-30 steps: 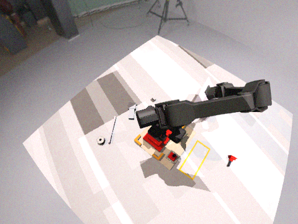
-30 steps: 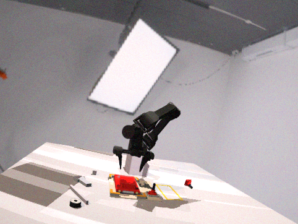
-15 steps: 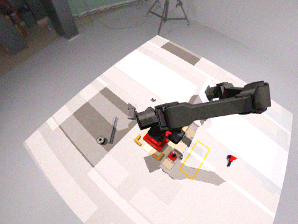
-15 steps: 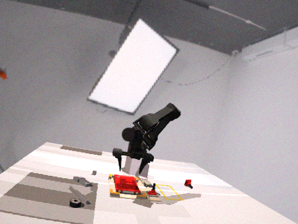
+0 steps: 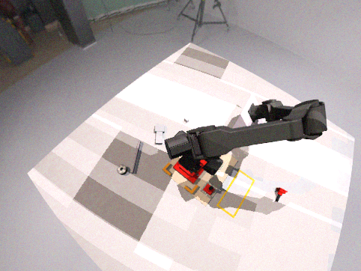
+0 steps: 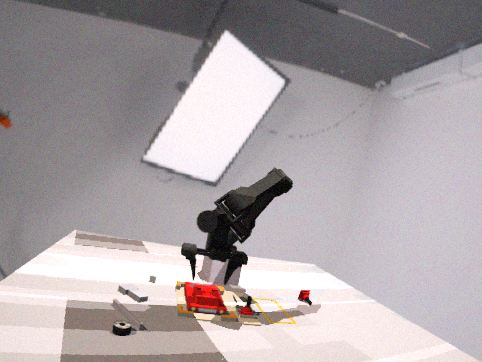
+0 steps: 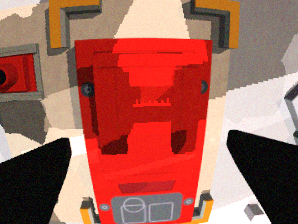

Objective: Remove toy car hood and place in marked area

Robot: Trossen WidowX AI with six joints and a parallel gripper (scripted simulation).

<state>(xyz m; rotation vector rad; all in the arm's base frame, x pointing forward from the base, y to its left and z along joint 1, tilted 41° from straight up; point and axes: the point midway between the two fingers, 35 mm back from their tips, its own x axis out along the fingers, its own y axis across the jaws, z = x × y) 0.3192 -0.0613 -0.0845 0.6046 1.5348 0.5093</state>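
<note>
My gripper tip is now 4 cm above the hood. The rest, counted from my gripper tip: metal rod: 11 cm ahead, 22 cm to the right, 7 cm below.
</note>
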